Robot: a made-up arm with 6 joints.
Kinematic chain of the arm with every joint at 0, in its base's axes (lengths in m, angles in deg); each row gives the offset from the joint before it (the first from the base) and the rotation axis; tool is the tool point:
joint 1: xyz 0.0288 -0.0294 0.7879 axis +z
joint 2: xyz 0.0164 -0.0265 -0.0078 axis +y
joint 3: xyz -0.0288 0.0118 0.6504 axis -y
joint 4: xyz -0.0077 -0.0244 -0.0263 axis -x
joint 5: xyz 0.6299 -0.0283 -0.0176 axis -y
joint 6: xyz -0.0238 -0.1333 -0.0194 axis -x
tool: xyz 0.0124 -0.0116 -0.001
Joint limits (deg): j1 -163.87..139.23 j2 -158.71..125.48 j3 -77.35..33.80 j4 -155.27..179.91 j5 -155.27..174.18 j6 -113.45..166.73
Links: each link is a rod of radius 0.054 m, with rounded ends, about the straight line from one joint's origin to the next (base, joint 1, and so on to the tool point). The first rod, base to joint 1, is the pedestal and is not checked.
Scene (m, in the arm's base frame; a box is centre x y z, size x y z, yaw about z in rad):
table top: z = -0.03
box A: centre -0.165 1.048 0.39 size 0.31 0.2 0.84 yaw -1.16
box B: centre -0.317 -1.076 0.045 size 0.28 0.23 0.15 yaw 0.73
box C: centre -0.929 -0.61 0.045 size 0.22 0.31 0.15 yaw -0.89
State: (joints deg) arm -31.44 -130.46 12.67 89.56 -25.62 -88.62
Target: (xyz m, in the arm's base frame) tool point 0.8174 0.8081 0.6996
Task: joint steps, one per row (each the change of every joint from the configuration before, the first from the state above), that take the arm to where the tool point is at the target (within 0.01 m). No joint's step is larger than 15 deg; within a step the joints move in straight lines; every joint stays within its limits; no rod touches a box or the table.
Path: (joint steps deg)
1: -12.96 7.73 3.71 1.48 1.41 0.42
2: -12.96 7.72 3.71 1.47 1.42 0.42
3: -12.96 7.73 3.71 1.48 1.41 0.41
4: -12.96 7.73 3.71 1.47 1.41 0.42
5: -13.03 -3.50 1.57 2.02 -0.30 0.03
6: -13.03 -3.50 1.58 2.01 -0.31 0.04
7: -13.03 -3.50 1.57 2.02 -0.31 0.03
8: -13.03 -3.50 1.57 2.02 -0.30 0.03

